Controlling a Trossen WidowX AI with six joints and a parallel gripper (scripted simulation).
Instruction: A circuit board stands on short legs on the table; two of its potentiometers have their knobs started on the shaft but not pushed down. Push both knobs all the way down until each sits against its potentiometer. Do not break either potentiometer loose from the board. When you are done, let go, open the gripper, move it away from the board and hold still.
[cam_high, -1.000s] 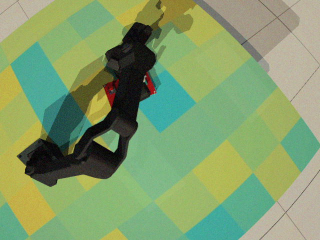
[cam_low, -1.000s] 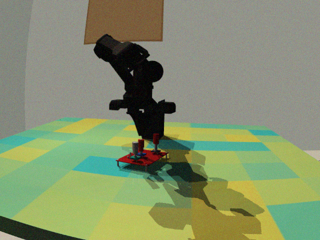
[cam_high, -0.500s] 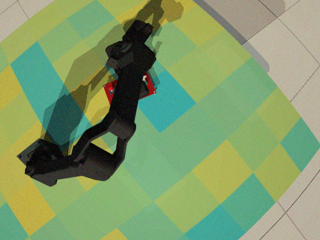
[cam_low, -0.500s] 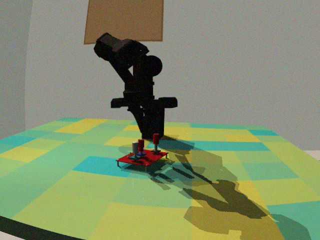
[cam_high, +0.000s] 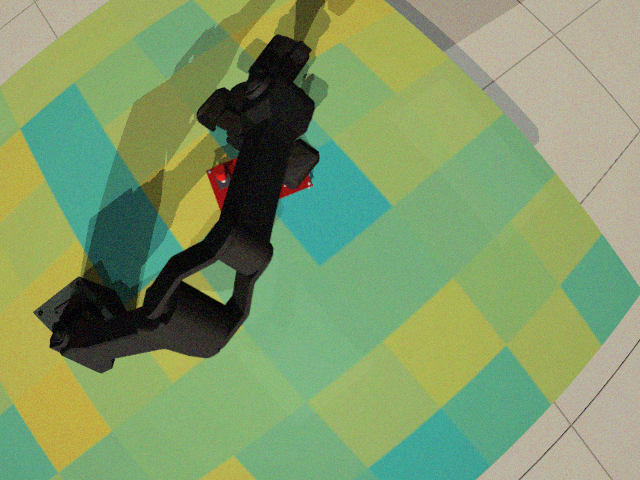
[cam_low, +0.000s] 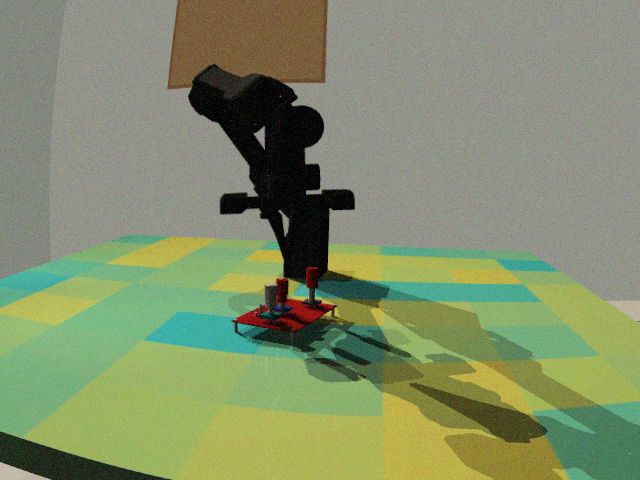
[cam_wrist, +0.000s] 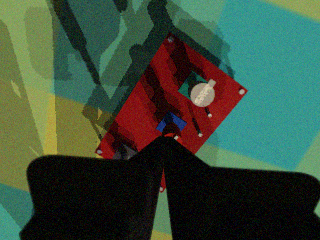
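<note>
Right now my gripper tip is 4 cm short of the grey knob, 4 cm above it and 1 cm to the left of it. Round my gripper tip: red knob (4 cm below, 1 cm to the right, 1 cm behind).
</note>
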